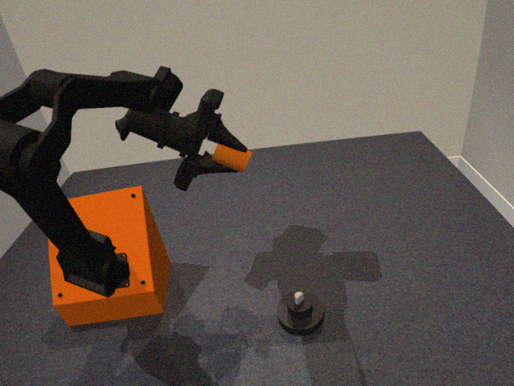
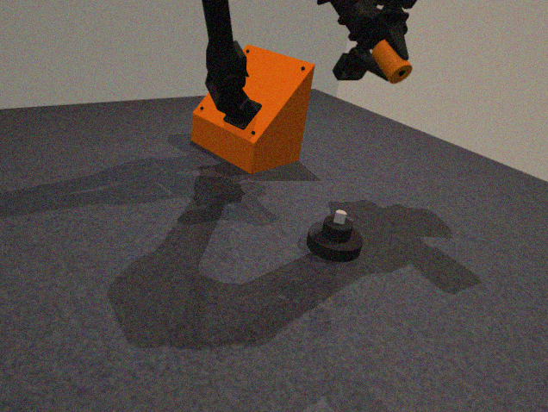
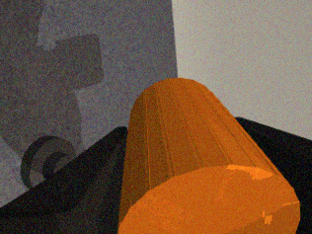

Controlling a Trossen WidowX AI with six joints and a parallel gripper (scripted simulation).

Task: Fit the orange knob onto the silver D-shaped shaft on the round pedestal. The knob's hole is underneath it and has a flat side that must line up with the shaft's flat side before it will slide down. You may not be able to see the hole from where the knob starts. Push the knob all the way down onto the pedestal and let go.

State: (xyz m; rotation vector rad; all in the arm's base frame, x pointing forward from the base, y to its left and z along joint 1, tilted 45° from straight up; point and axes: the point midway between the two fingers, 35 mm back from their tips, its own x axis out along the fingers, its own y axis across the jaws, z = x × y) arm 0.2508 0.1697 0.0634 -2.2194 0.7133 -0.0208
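Now: the round pedestal 22 cm below my gripper tip, 16 cm to the right of it and 5 cm ahead of it. From my gripper tip the other things lie so: orange knob 3 cm behind, 2 cm above, 1 cm to the left.
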